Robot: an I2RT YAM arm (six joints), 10 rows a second.
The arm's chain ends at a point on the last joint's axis. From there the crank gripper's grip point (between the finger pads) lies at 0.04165 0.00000 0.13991 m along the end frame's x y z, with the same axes.
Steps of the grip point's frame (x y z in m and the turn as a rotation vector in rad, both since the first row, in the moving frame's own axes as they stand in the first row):
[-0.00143 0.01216 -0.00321 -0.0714 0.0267 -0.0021]
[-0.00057 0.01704 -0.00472 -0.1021 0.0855 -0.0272]
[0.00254 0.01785 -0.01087 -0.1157 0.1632 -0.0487]
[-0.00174 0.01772 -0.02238 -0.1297 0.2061 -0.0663]
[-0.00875 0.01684 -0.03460 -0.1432 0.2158 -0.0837]
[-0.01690 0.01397 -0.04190 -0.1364 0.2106 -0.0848]
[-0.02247 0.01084 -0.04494 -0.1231 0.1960 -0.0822]
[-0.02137 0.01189 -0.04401 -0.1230 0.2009 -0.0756]
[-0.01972 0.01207 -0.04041 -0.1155 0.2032 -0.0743]
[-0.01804 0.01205 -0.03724 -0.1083 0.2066 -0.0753]
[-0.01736 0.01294 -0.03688 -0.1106 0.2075 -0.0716]
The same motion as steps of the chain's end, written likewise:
[-0.00516 0.00231 -0.00170 -0.0714 0.0267 -0.0021]
[-0.01252 0.00427 0.00001 -0.1021 0.0855 -0.0272]
[-0.01992 0.00474 -0.00145 -0.1157 0.1632 -0.0487]
[-0.02990 0.00400 -0.00994 -0.1297 0.2061 -0.0663]
[-0.03830 0.00239 -0.02131 -0.1432 0.2158 -0.0837]
[-0.04576 0.00044 -0.02909 -0.1364 0.2106 -0.0848]
[-0.04939 -0.00120 -0.03334 -0.1231 0.1960 -0.0822]
[-0.04888 -0.00046 -0.03206 -0.1230 0.2009 -0.0756]
[-0.04749 0.00067 -0.02841 -0.1155 0.2032 -0.0743]
[-0.04622 0.00170 -0.02510 -0.1083 0.2066 -0.0753]
[-0.04565 0.00208 -0.02464 -0.1106 0.2075 -0.0716]

